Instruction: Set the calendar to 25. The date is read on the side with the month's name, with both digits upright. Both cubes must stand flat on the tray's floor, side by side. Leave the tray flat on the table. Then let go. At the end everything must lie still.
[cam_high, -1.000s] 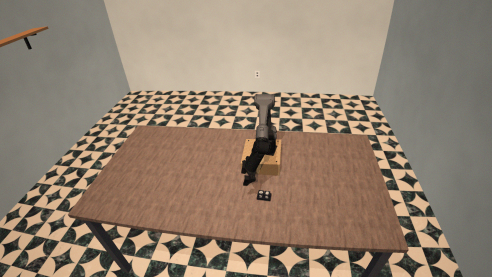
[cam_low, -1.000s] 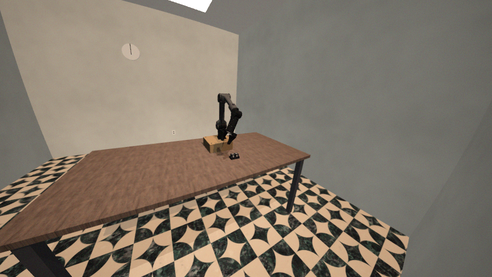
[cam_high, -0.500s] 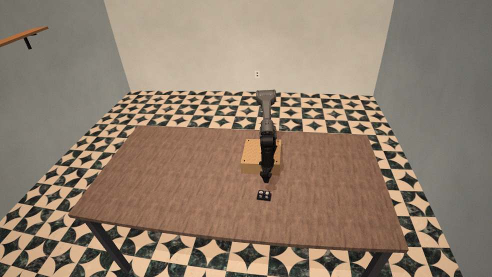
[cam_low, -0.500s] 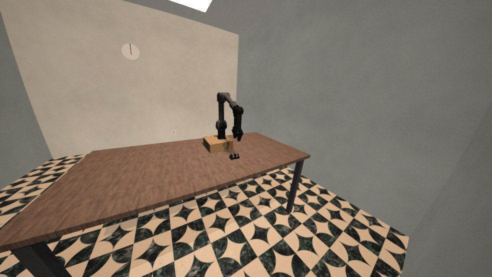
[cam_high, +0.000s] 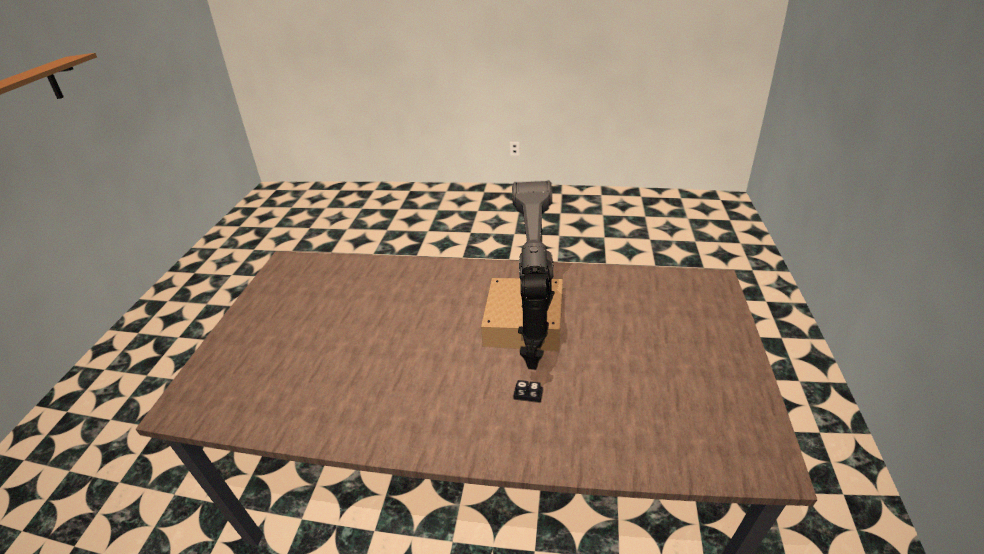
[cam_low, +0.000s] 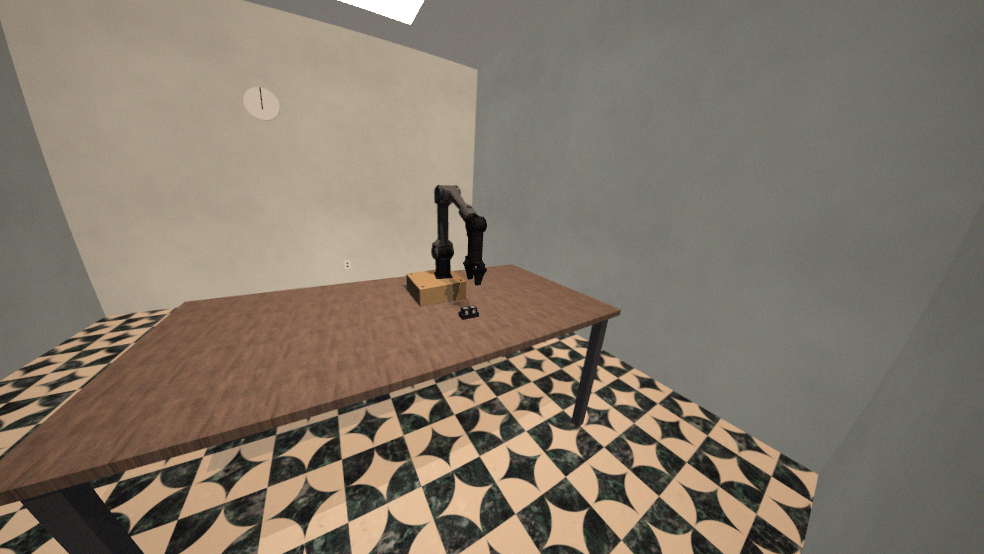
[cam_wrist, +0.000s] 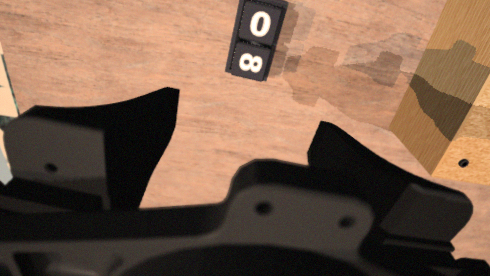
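Now: the dark cube 3 cm to the right of my hand and 13 cm below it. The rest, counted from my hand: tray (2 cm to the right, 15 cm below).
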